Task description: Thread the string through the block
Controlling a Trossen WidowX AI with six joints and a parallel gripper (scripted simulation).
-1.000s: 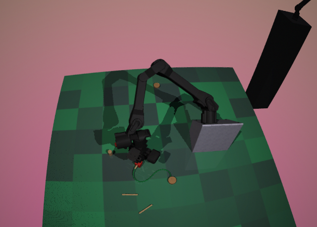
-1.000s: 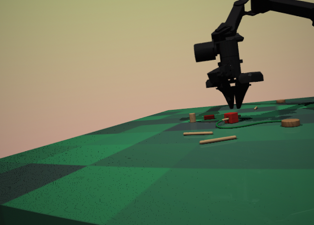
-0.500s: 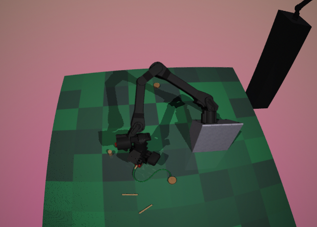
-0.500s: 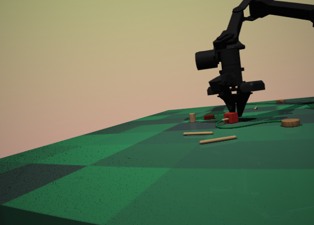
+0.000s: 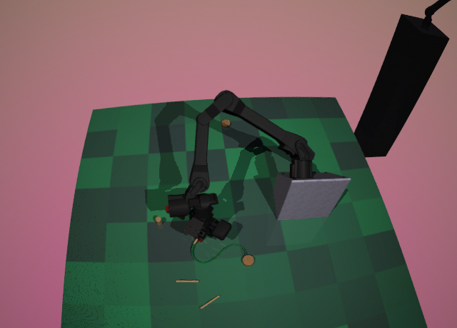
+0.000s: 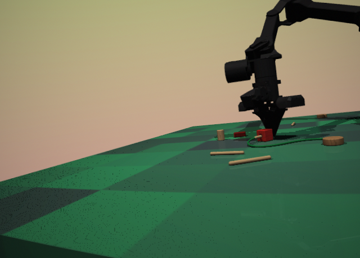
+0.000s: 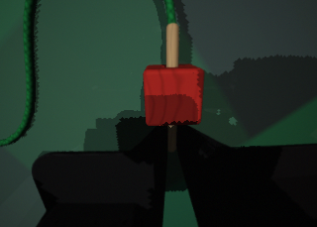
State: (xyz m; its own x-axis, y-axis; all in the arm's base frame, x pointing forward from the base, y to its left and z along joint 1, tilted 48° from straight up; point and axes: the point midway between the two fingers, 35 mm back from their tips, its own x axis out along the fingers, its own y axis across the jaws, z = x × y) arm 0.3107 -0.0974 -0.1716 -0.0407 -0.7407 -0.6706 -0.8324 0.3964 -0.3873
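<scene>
The flat red piece lies 12 cm ahead of my gripper tip and 10 cm to the right of it. The rest, counted from my gripper tip: wooden peg (16 cm ahead, 4 cm to the right, 1 cm above); round wooden button (15 cm behind, 13 cm to the left); thin wooden stick (2 cm ahead, 3 cm to the left, 1 cm above).
</scene>
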